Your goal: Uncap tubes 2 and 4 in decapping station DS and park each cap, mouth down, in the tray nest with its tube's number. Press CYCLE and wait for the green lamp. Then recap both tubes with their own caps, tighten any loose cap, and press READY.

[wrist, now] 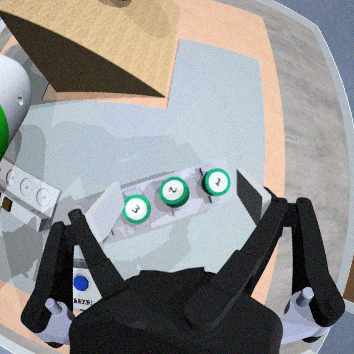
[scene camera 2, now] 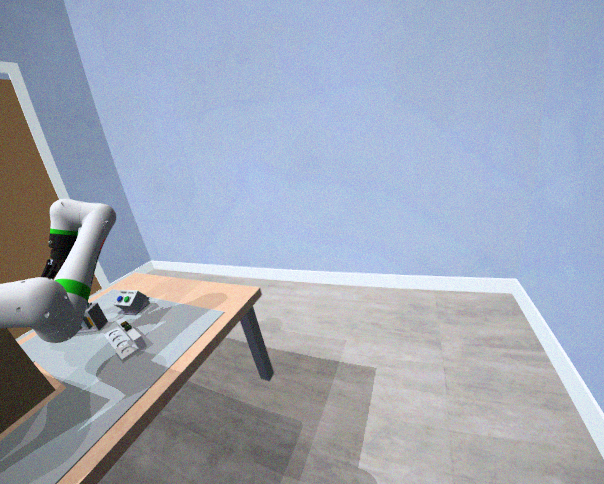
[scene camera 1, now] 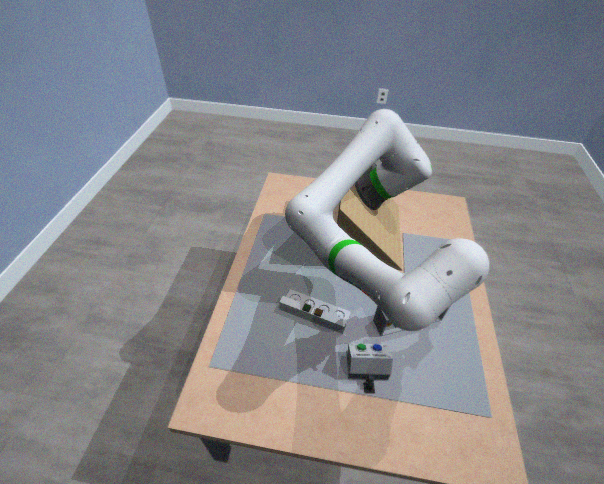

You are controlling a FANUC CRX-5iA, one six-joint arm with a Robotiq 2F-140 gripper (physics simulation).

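Where they show: gripper, between the fingertips: [wrist: 177,187]; arm's base, origin of its link: [scene camera 1: 366,192].
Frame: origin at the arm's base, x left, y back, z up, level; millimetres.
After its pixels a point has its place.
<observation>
The decapping station [scene camera 1: 379,321] {x 57, y -480, z -120 mm} [scene camera 2: 97,315] {x 56, y -478, z -110 mm} [wrist: 155,188] {x 155, y -419, z -69 mm} holds upright tubes. In the wrist view, green-rimmed white caps 1 [wrist: 217,182] {x 229, y -407, z -43 mm}, 2 [wrist: 173,190] {x 175, y -421, z -38 mm} and 3 [wrist: 136,208] {x 135, y -445, z -43 mm} sit in a row. Tube 4 is hidden by the left finger. My gripper [wrist: 177,187] {x 178, y -418, z -25 mm} is open and empty, its fingers spread on either side of the row, cap 2 near the middle. The arm hides the fingertips in scene camera 1. The cap tray [scene camera 1: 289,306] {x -228, y -462, z -123 mm} [scene camera 2: 137,336] {x -251, y -444, z -119 mm} [wrist: 51,210] {x -42, y -476, z -153 mm} shows round nests without caps. The button box [scene camera 1: 369,364] {x 21, y -634, z -99 mm} [scene camera 2: 137,302] {x -35, y -603, z -123 mm} has green [scene camera 1: 361,346] {x -2, y -586, z -93 mm} and blue [scene camera 1: 377,347] {x 43, y -583, z -92 mm} buttons.
A wooden wedge-shaped block [scene camera 1: 370,234] {x 16, y -200, z -22 mm} [wrist: 115,50] {x 60, y -194, z -65 mm} stands behind the station, near the arm's base. Dark green [scene camera 1: 307,307] {x -170, y -466, z -110 mm} and brown [scene camera 1: 318,312] {x -134, y -479, z -111 mm} squares sit at the tray's front. A small black piece [scene camera 1: 369,385] {x 27, y -676, z -140 mm} lies before the button box. The grey mat [scene camera 1: 443,378] {x 247, y -618, z -165 mm} covers part of the table.
</observation>
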